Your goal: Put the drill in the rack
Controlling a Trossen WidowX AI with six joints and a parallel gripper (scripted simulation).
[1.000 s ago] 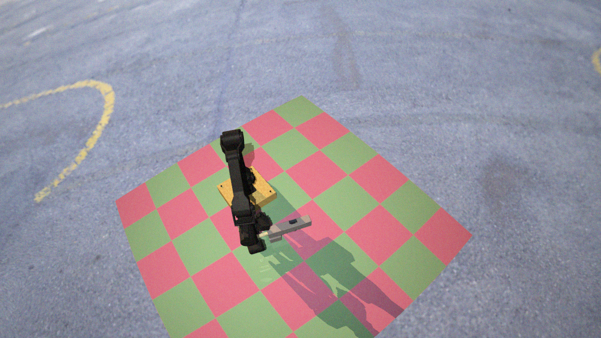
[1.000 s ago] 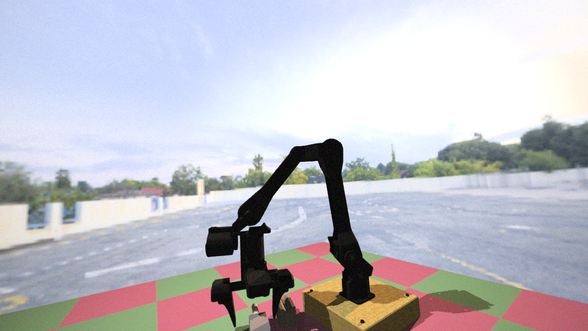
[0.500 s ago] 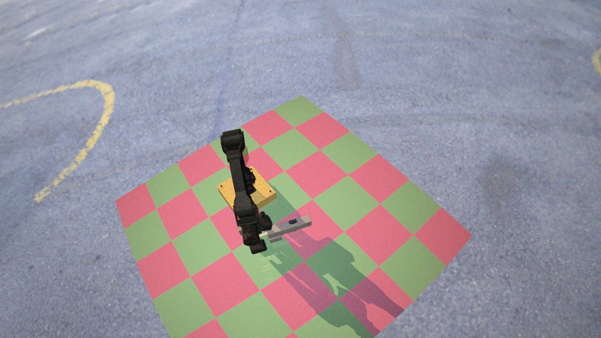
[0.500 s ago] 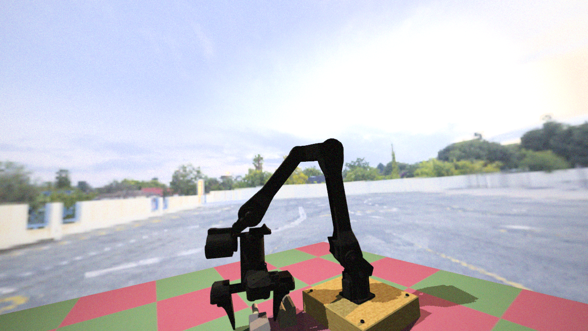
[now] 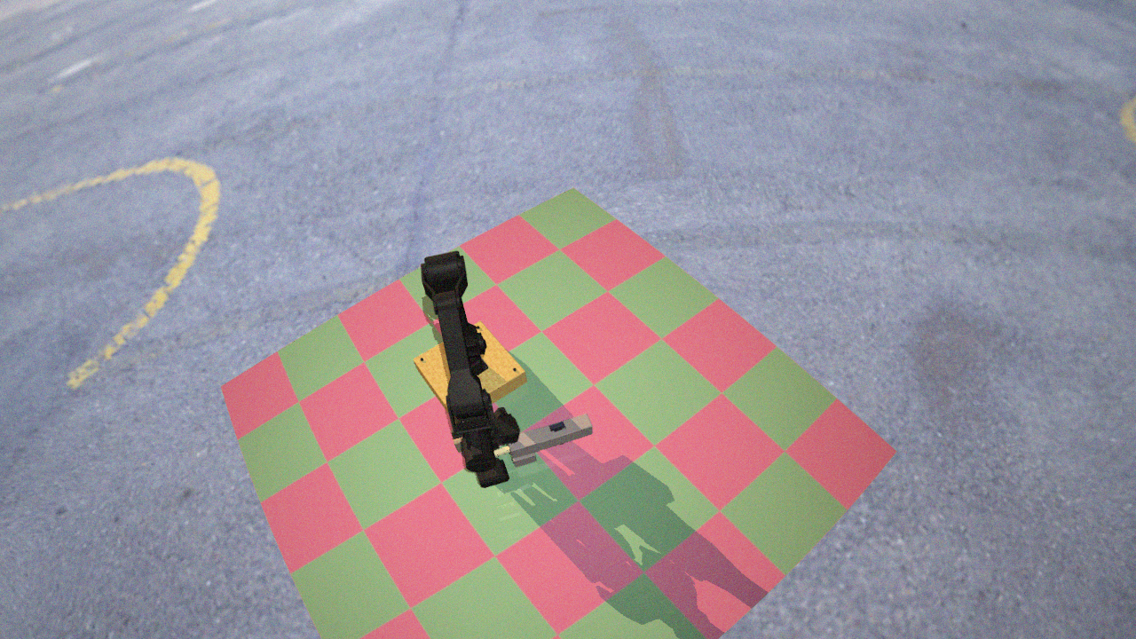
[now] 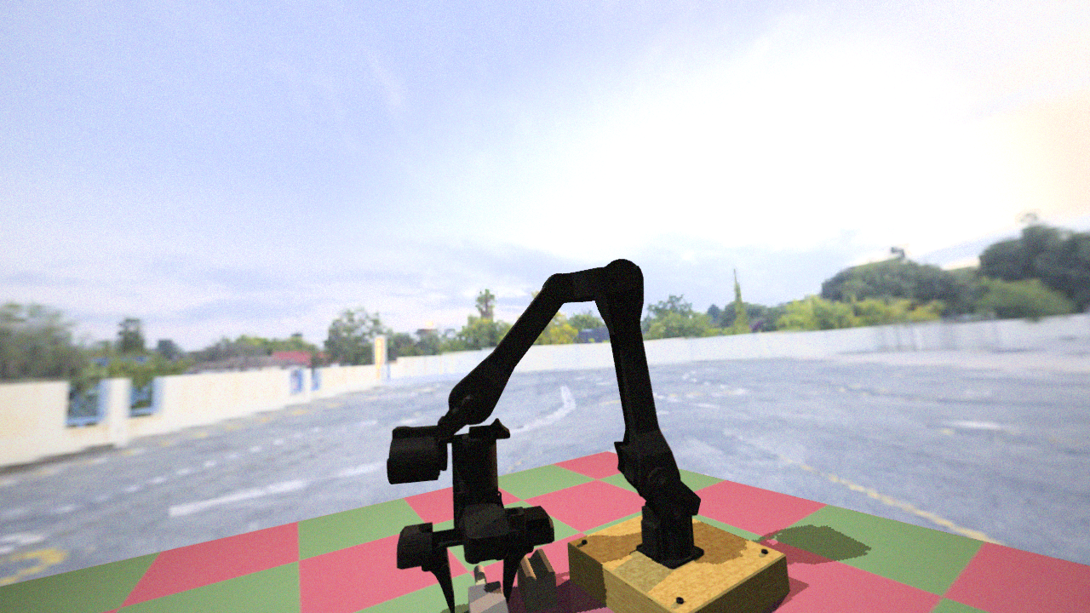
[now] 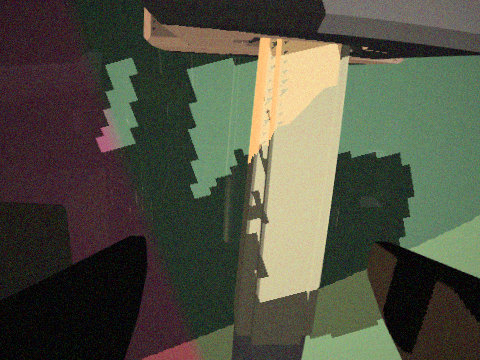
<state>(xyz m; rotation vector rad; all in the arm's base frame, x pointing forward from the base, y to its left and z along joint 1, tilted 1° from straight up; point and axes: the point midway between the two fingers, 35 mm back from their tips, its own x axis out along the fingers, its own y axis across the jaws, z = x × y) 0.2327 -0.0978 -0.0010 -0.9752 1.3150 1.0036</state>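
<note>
Now: the drill 10 mm ahead of my gripper tip, 40 mm to the left of it and 30 mm above it. Round my gripper tip: dark key: 50 mm ahead, 160 mm to the left, 40 mm above; notched rack: 80 mm behind, 10 mm above; long grey block: 40 mm ahead, 130 mm to the left, 30 mm above.
</note>
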